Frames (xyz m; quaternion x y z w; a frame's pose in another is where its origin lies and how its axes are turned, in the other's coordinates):
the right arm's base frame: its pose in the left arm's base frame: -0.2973 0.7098 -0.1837 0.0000 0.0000 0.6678 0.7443
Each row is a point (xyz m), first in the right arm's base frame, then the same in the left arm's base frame.
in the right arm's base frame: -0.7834 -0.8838 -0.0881
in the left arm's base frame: 0.4967 -0.1645 -0.2718
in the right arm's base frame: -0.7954 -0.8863 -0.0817
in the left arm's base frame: 0.4979 -0.1767 -0.2654
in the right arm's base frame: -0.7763 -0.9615 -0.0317
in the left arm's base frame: 0.5747 -0.1658 -0.2154
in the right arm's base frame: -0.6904 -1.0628 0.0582
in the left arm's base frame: 0.6847 -0.0914 -0.1255
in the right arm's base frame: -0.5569 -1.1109 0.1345
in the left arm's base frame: 0.7469 0.0361 -0.0492
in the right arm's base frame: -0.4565 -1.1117 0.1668
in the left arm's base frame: 0.7586 0.1359 -0.0169
